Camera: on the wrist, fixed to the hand. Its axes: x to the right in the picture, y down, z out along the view.
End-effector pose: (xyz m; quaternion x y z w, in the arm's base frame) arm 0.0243 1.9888 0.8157 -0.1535 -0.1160 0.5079 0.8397
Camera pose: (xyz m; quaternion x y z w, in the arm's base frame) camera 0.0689 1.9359 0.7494 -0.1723 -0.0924 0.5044 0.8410
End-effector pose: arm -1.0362 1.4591 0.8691 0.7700 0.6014 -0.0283 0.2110
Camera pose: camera -1.0945 1.4692 0.9444 0.7710 0.6059 -0.0023 0.1960
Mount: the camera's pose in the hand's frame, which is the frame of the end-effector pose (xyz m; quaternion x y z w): -0.0292 -0.0347 -0.0844 -0.0040 0.0300 0.0022 0.9995
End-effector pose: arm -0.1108 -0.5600 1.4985 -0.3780 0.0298 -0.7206 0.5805
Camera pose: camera -0.1868 -0.5571 1.4402 -0.3585 0.0509 -0.7302 0.5794
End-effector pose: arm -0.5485 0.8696 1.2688 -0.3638 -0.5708 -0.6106 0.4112
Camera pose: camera -0.5666 0.7884 1.2212 -0.3482 -0.5549 -0.6226 0.4280
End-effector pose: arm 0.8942 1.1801 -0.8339 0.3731 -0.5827 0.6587 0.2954
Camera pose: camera 0.9263 1.2699 -0.8429 0.3507 -0.5771 0.6679 0.3128
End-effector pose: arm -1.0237 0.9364 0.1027 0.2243 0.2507 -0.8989 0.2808
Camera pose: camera -1.0013 1.0214 0.0646 0.2506 0.2621 -0.8901 0.2760
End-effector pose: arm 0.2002 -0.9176 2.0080 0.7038 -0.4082 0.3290 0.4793
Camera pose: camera 0.2119 -0.8232 1.9963 0.6908 -0.3965 0.3494 0.4934
